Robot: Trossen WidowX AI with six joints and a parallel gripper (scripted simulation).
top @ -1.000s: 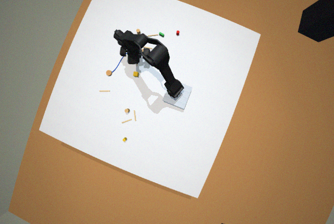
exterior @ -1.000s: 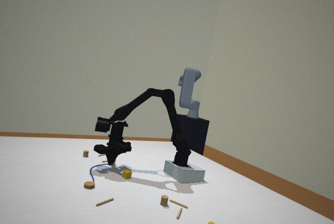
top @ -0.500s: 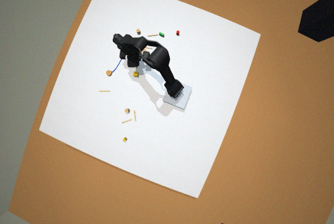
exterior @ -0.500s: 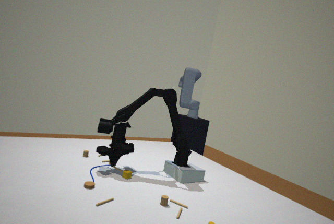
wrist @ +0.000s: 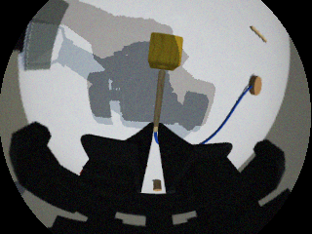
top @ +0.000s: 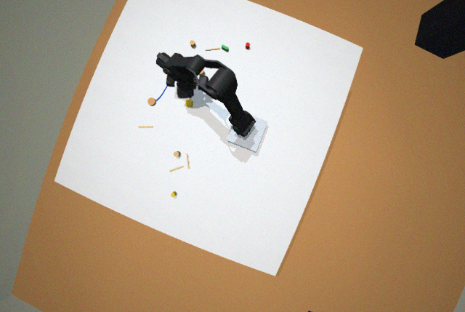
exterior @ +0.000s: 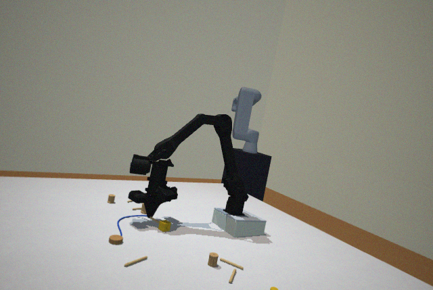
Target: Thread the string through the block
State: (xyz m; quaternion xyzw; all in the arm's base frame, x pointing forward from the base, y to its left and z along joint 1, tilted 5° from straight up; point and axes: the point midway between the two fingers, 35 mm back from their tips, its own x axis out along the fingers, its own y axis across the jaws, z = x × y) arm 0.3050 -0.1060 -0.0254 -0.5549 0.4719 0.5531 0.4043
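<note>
The yellow cube is 80 mm to the left of my gripper tip and 20 mm behind it. From my gripper tip the other things lie so: tan wooden block (80 mm to the right, 20 mm behind, 10 mm above); round wooden button (170 mm ahead, 140 mm to the left, 10 mm below); thin wooden stick (10 mm to the left).
</note>
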